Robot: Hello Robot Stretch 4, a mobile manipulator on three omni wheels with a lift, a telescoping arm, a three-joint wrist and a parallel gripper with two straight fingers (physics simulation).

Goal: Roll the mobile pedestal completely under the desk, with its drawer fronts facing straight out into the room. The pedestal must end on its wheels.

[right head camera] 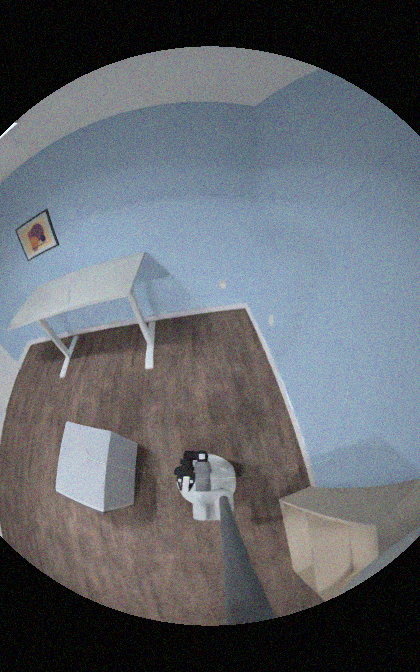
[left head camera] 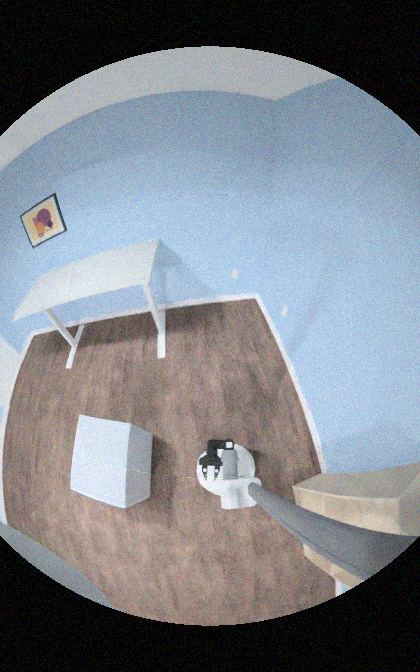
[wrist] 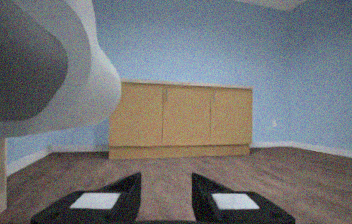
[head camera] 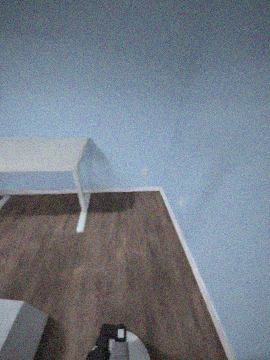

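Observation:
The white pedestal stands upright on the floor, beside my base on its left and well out from the desk. Its top and one plain side show; its drawer fronts and wheels are hidden. The white desk stands at the back wall, ahead and to the left, on two legs with long feet. My gripper is folded in over my base, with its fingers apart and no object between them. It is to the right of the pedestal, not touching it.
A light wooden shelf unit stands close on my right by the wall. A low wooden cabinet shows in the wrist view. The right wall's white skirting runs to the back corner. A framed picture hangs above the desk.

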